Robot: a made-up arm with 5 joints.
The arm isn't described. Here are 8 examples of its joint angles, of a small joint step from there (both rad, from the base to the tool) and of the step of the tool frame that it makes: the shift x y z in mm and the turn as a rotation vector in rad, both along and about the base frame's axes.
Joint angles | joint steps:
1: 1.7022 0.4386 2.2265 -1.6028 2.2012 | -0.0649 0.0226 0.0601 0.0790 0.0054
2: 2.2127 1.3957 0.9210 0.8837 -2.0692 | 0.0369 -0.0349 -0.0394 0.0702 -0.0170
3: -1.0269 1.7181 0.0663 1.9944 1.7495 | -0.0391 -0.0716 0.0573 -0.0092 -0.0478
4: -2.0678 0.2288 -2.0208 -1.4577 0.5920 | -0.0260 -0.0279 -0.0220 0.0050 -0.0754
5: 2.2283 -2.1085 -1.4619 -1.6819 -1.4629 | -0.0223 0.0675 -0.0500 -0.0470 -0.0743
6: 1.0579 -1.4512 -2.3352 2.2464 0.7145 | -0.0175 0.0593 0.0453 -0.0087 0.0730
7: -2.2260 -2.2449 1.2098 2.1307 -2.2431 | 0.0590 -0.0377 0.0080 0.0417 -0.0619
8: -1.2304 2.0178 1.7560 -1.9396 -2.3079 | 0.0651 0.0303 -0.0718 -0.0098 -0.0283
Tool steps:
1: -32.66 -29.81 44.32 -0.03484 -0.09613 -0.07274
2: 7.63 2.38 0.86 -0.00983 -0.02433 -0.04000
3: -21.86 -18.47 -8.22 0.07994 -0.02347 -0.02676
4: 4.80 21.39 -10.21 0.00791 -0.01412 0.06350
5: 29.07 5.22 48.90 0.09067 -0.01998 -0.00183
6: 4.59 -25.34 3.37 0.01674 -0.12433 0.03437
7: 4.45 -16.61 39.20 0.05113 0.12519 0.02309
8: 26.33 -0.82 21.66 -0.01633 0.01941 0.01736
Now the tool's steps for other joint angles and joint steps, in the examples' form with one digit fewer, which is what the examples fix.
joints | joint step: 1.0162 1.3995 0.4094 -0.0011 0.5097 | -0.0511 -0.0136 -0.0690 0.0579 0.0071
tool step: -6.8 4.0 19.1 0.0399 -0.1237 0.0080
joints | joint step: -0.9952 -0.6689 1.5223 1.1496 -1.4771 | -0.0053 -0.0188 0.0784 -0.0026 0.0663
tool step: -29.3 -30.3 -10.0 0.0981 -0.0906 0.0672
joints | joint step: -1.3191 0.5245 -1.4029 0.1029 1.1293 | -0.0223 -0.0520 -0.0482 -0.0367 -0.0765
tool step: 5.1 33.7 -30.6 0.1203 -0.0707 -0.0665
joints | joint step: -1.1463 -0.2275 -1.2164 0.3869 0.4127 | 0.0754 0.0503 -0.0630 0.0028 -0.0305
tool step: -9.1 -13.5 40.5 -0.0534 0.1017 -0.0524
